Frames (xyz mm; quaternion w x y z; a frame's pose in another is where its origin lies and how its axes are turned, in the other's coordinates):
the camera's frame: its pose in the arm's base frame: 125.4 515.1 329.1 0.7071 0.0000 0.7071 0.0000
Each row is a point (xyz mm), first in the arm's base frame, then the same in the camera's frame.
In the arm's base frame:
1: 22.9 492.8 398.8
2: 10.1 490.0 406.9
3: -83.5 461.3 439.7
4: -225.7 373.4 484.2
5: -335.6 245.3 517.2
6: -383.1 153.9 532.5
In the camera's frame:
1: -69.7 -22.3 -102.5
2: -77.8 -25.1 -115.3
3: -110.6 -53.8 -208.9
4: -155.1 -141.7 -351.1
5: -188.1 -269.8 -461.0
6: -203.4 -361.2 -508.5

